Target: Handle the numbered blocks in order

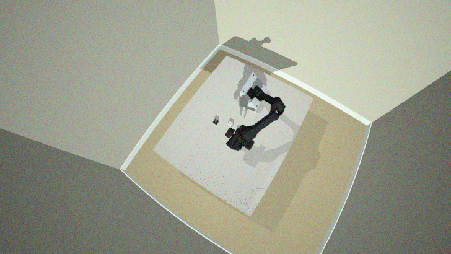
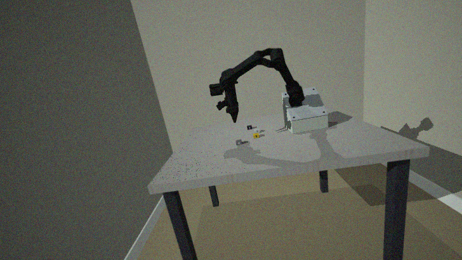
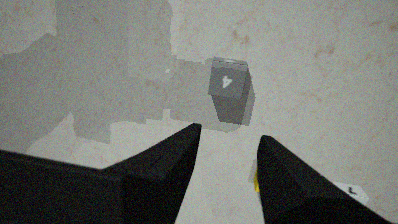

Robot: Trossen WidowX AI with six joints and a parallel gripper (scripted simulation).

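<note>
Now: the white block 15 cm to the right of my gripper tip, 12 cm below it and 12 cm behind it. Round my gripper tip: black block 26 cm to the right, 12 cm below, 9 cm behind; grey block 12 cm below; yellow block 12 cm below, 11 cm behind, 6 cm to the right.
</note>
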